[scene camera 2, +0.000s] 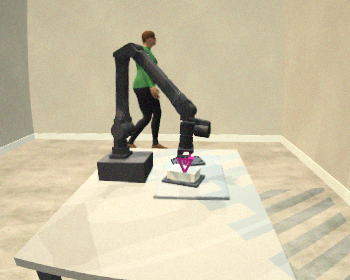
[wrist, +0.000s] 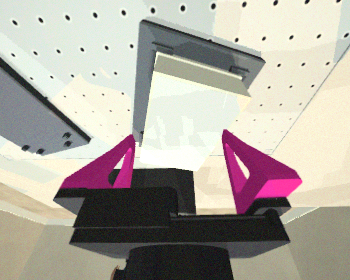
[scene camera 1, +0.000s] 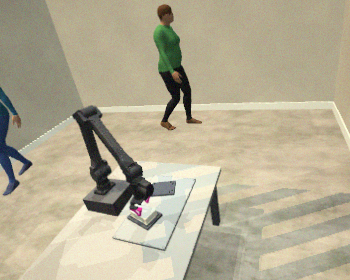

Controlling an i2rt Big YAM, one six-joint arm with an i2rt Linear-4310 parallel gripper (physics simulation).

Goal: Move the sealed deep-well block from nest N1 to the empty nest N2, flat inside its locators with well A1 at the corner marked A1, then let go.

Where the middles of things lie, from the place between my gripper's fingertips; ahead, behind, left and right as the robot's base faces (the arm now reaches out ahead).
Right now my hand is 20 mm above the cream block (wrist: 190,104) and 10 mm to the left of it.
